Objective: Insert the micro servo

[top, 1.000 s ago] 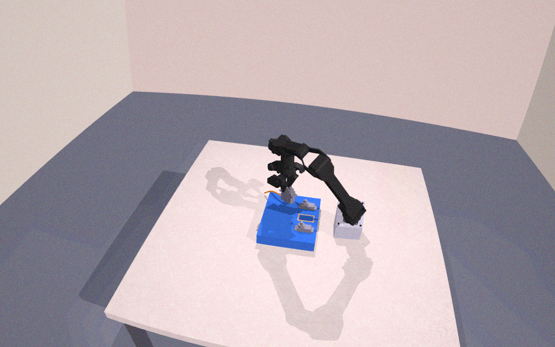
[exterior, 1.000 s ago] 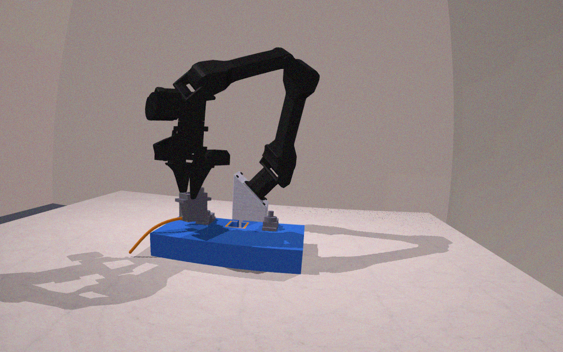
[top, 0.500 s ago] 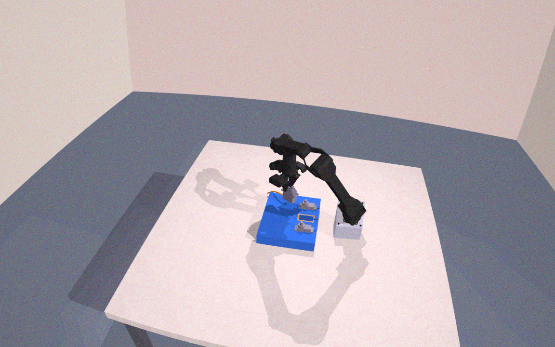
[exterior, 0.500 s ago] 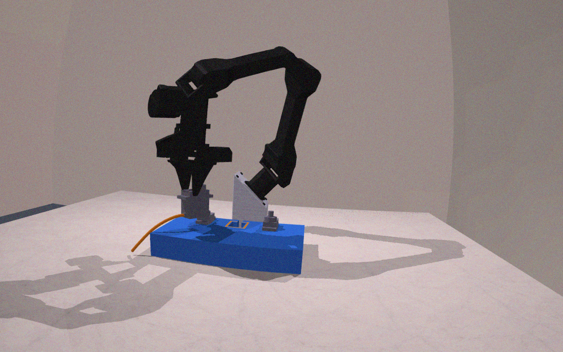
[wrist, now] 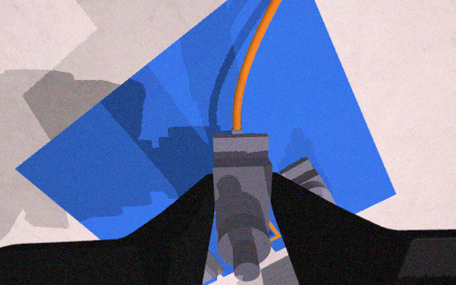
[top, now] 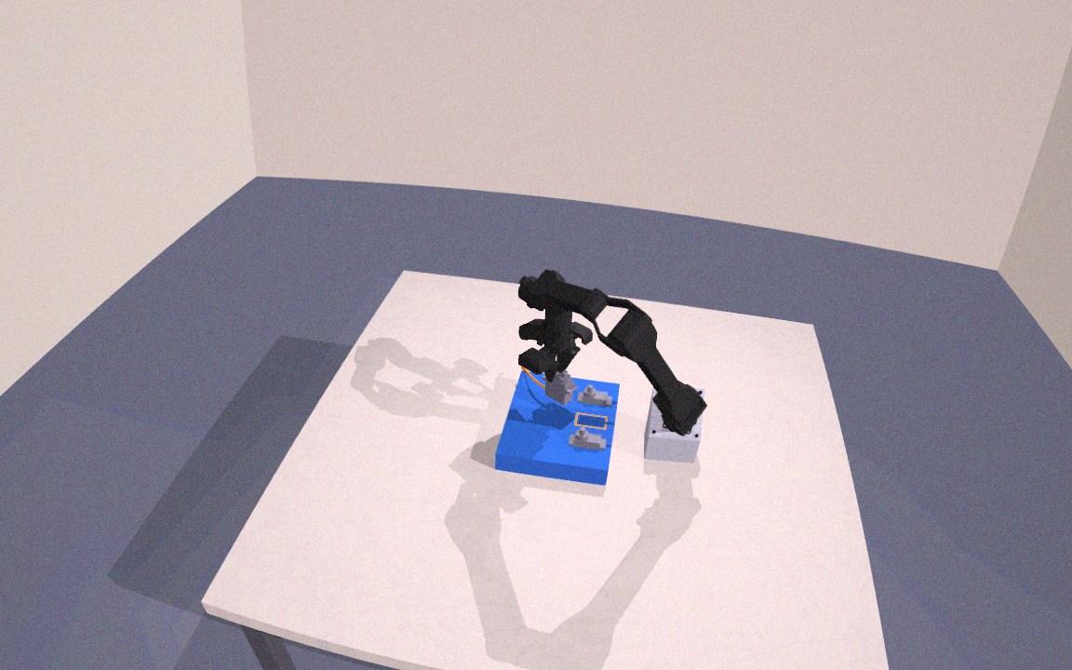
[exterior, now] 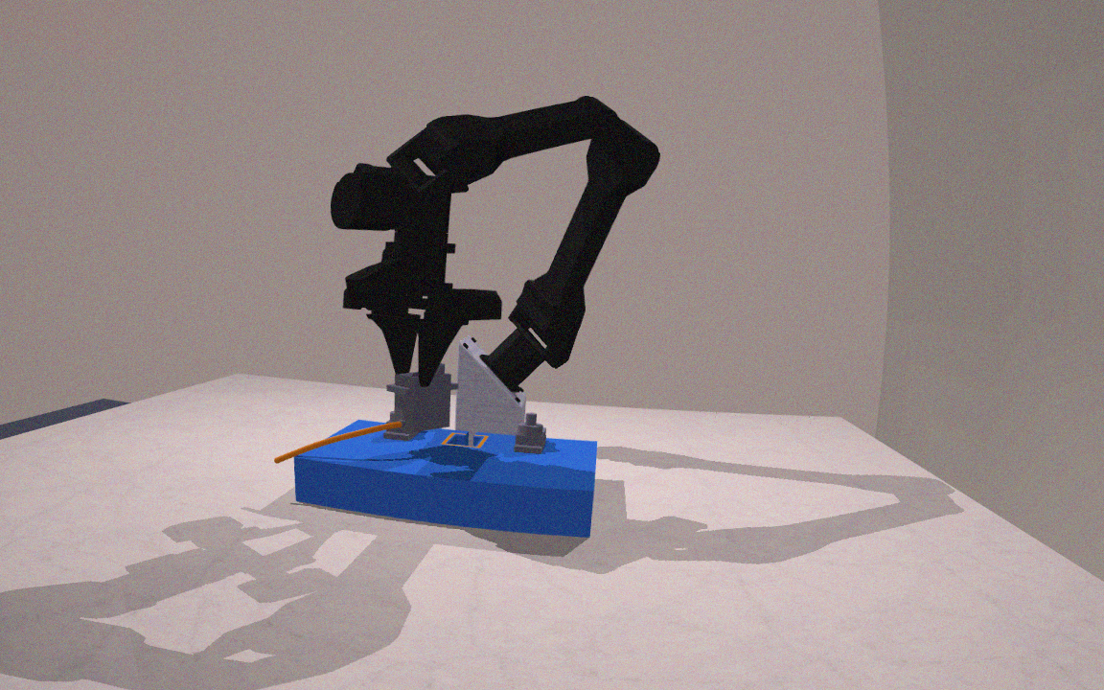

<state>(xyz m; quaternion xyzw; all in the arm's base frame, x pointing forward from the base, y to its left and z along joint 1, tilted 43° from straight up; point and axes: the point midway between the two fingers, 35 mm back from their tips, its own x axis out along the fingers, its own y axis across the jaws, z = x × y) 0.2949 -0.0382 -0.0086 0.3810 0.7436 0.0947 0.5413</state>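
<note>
Now: the blue deck 10 mm ahead of my gripper tip, 40 mm to the left of it and 100 mm below it.
</note>
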